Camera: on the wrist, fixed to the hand. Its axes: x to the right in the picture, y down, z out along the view.
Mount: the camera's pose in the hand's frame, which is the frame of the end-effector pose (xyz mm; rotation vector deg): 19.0 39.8 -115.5 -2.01 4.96 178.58
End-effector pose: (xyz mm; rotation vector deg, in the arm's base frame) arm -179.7 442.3 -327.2 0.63 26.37 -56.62
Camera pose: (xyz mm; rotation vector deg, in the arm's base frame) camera -181.5 474.1 -446.7 31.16 3.69 119.39
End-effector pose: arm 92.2 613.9 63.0 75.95 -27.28 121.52
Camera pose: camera -19.2 655.6 29.5 24.53 61.91 -38.89
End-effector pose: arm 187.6 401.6 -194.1 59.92 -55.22 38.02
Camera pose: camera 201.4 523.8 -181.7 68.52 70.83 -110.84
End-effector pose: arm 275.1 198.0 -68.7 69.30 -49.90 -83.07
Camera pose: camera 397.1 179.1 -63.0 -45.29 -63.79 67.00
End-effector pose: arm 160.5 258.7 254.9 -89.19 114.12 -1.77
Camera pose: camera 69.3 215.3 326.1 -132.30 -107.88 -52.48
